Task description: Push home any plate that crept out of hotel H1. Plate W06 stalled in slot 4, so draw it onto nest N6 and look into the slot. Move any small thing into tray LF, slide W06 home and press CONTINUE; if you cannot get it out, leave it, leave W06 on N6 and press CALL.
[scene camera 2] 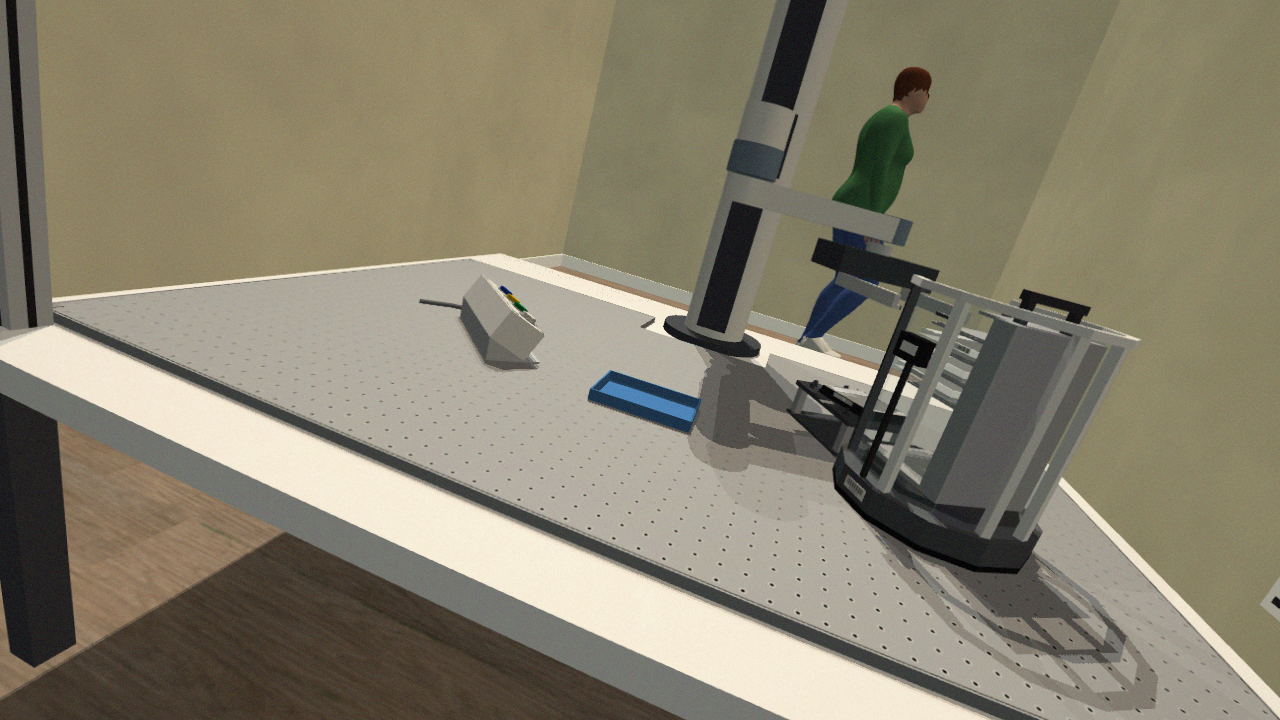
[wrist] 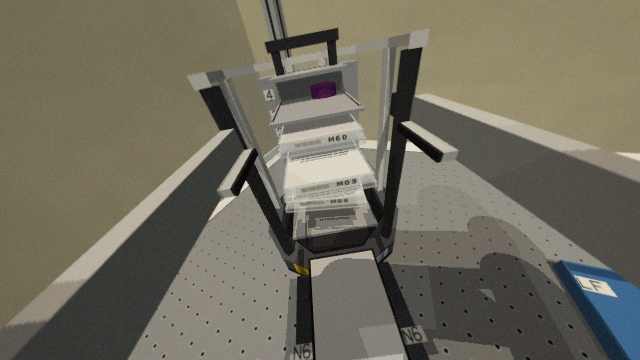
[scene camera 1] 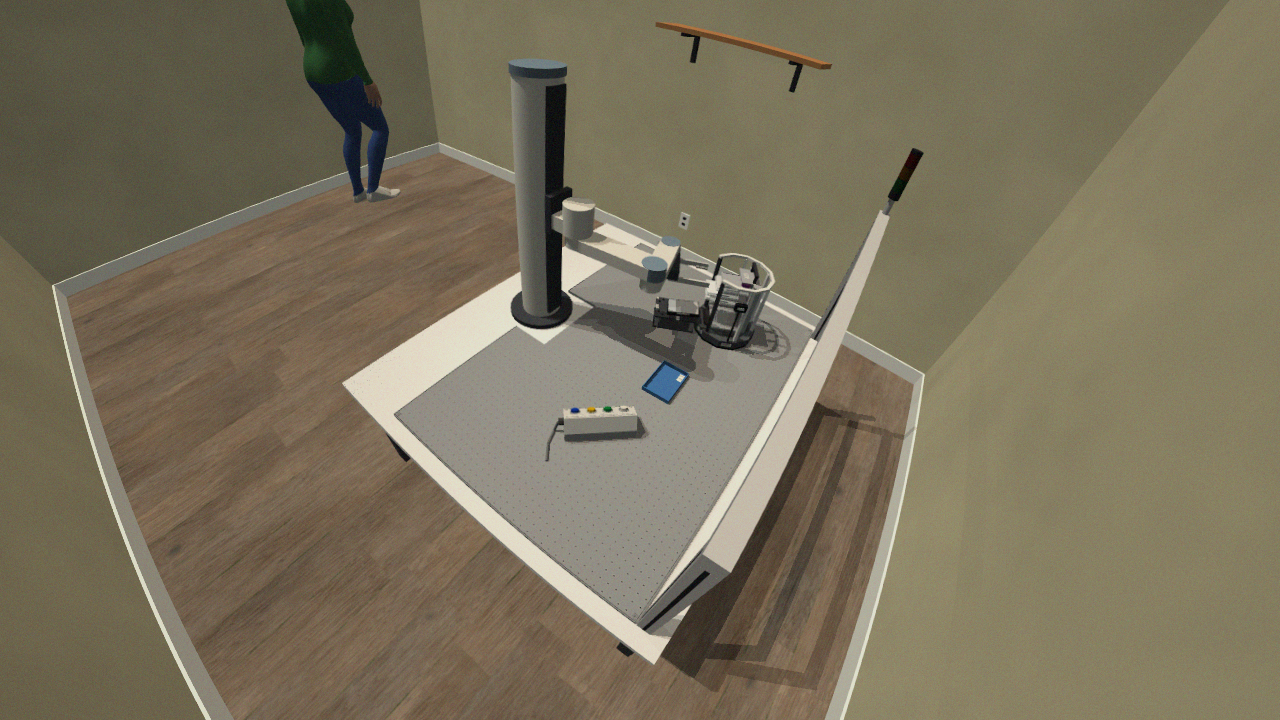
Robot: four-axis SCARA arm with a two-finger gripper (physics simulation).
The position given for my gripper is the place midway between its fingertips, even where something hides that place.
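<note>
Scene camera 1: round slotted rack (scene camera 1: 728, 323), button box (scene camera 1: 621, 422), blue tray (scene camera 1: 666, 380). Scene camera 2: my gripper (scene camera 2: 932, 310). Wrist view: white plate (wrist: 350, 305), round slotted rack (wrist: 376, 83), blue tray (wrist: 599, 293), my gripper (wrist: 324, 127).
</note>
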